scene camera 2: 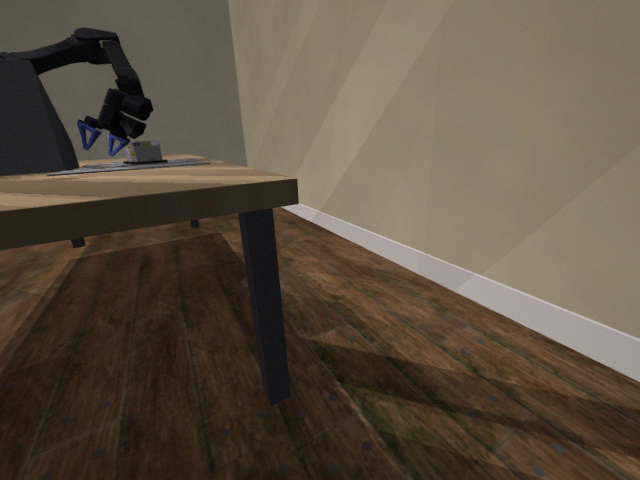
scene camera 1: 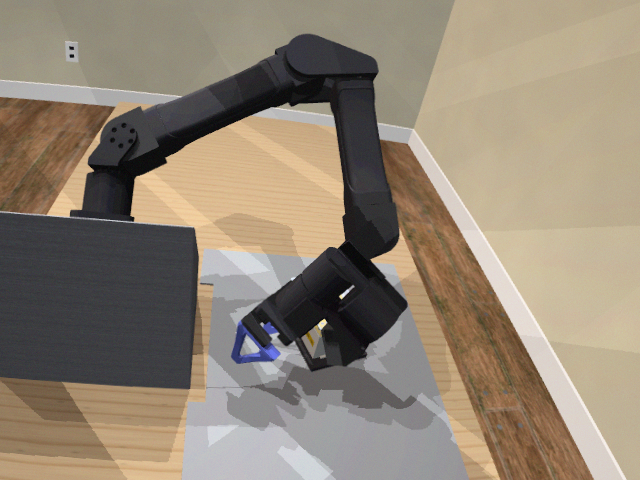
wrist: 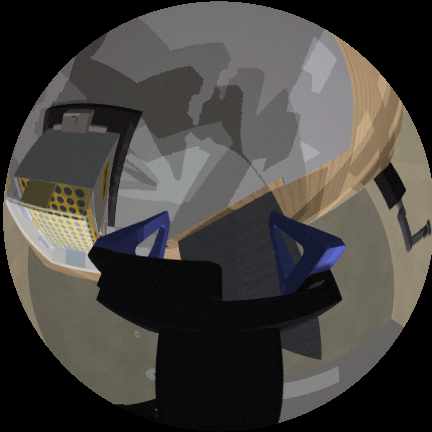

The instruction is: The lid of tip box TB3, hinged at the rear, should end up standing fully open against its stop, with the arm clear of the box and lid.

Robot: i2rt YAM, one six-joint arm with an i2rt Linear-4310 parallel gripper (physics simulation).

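Places are measured from the arm's base along level axes (x left, y down, z back), in millimetres.
Pixels of known places: gripper, fingertip midpoint: (scene camera 2: 98, 153) (scene camera 1: 250, 344) (wrist: 218, 216); arm's base, link origin: (scene camera 1: 103, 234).
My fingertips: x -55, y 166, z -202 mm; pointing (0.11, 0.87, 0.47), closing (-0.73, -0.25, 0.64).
Note:
Ahead of a thing's pixels: the offset from my fingertips to its top centre. "spot": to the spot under its first point. Level surfaces: height alone.
The tip box {dy -33, dx +58, dz -134 mm} (scene camera 1: 314, 342) (scene camera 2: 147, 152) (wrist: 67, 155) has grey walls and a yellow, holed rack inside. It stands on a black base {spot: dy +36, dx -14, dz -95 mm} (wrist: 131, 131), with a small latch {spot: dy +28, dx -11, dz -143 mm} (wrist: 76, 120) at its front. Its clear lid {spot: dy -33, dx +58, dz -114 mm} (wrist: 75, 257) appears down over the rack; no panel stands up above the box in scene camera 2. My gripper (scene camera 1: 258, 343) (scene camera 2: 99, 151) (wrist: 218, 216) is open and empty, its blue fingers wide apart, to one side of the box. In the wrist view one finger overlaps the box's lower right corner; contact cannot be told. The arm hides most of the box in scene camera 1.
A grey mat {dy +44 mm} (scene camera 1: 320, 444) (wrist: 280, 40) lies under the box on the wooden table {dy +47 mm} (scene camera 1: 206, 191) (scene camera 2: 217, 175). A large dark block (scene camera 1: 98, 299) (scene camera 2: 31, 118) (wrist: 235, 240) stands beside the mat, near the gripper. Walls rise beyond the table.

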